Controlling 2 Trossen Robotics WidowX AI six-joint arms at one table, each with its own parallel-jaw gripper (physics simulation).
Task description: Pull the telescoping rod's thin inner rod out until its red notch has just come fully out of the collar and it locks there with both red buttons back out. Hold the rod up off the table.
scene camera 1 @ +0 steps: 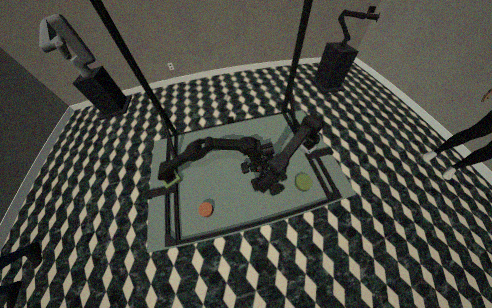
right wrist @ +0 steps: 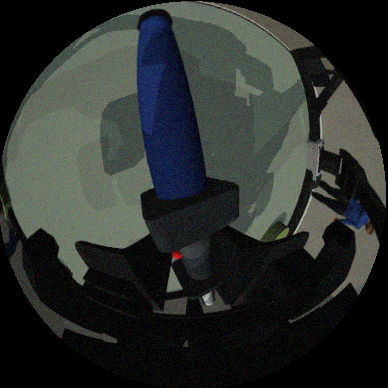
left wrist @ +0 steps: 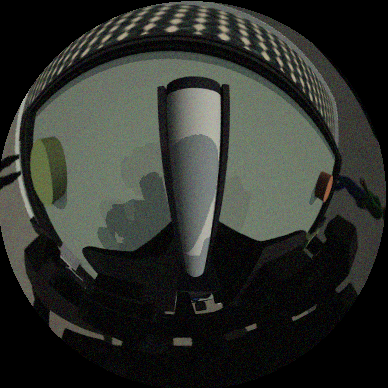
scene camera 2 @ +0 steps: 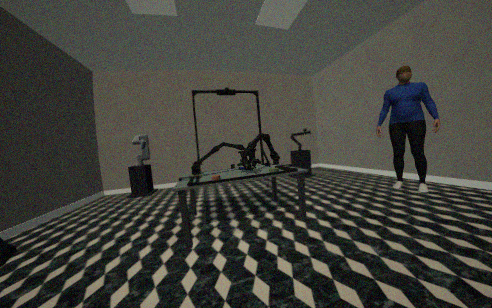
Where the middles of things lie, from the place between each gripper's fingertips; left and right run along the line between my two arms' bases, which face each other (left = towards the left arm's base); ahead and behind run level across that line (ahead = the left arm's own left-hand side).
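Scene:
My right hand is 2 cm to the left of the telescoping rod [right wrist: 184, 207], 4 cm past it and 1 cm below it. As for my left hand, the rod is 20 mm to the right of it, 10 mm above it and 130 mm behind it. Going by its middle, the telescoping rod is nearer to my right hand than to my left hand.

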